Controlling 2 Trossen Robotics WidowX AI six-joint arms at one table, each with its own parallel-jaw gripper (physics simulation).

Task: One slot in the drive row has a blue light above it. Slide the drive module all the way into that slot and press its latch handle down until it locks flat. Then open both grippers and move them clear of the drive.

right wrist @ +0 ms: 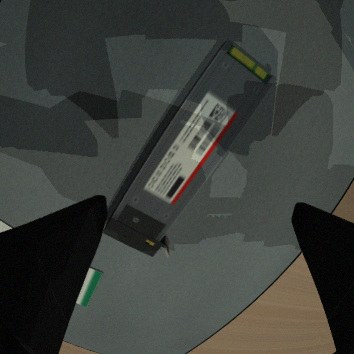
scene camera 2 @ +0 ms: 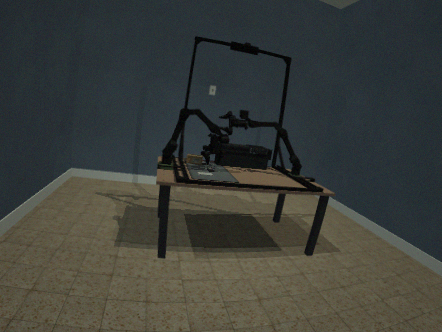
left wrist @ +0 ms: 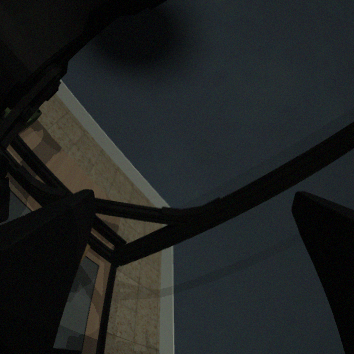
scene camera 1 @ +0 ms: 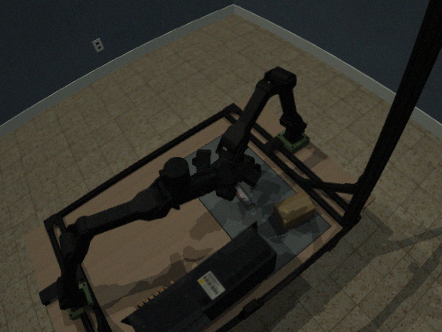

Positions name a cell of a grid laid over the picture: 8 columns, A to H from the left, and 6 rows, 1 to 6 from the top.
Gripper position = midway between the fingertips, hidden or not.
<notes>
The left gripper (scene camera 1: E3) is open, holding nothing. Further things: the right gripper (right wrist: E4), a drive module (right wrist: F2) and a grey mat (scene camera 1: E4).
The left gripper shows as well in the left wrist view (left wrist: E4). The grey mat is seen too in the right wrist view (right wrist: C2) and in the left wrist view (left wrist: B6). The left wrist view does not show the drive module: it is out of frame.
</notes>
